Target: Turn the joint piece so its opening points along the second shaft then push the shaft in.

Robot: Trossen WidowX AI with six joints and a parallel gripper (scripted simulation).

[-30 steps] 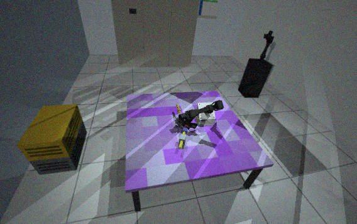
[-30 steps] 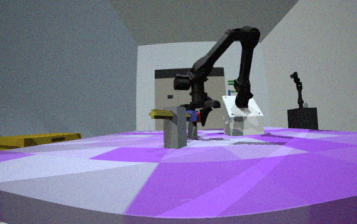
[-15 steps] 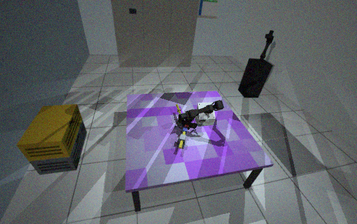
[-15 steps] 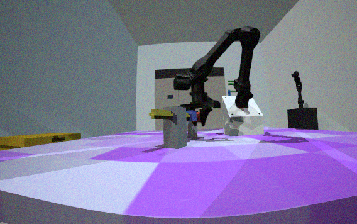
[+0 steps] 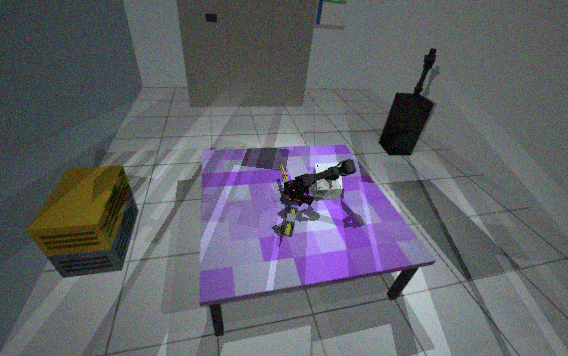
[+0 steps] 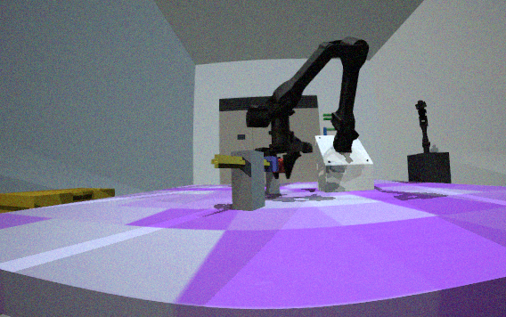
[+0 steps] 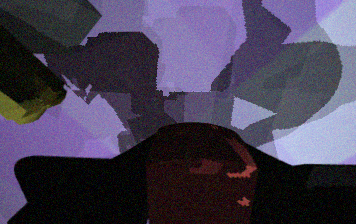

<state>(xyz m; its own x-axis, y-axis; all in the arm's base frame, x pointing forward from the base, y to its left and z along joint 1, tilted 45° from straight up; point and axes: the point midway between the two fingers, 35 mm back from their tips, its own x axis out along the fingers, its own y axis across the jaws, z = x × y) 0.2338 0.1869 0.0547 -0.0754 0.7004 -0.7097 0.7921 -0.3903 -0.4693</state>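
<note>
The red joint piece lies 40 mm above my gripper tip.
</note>
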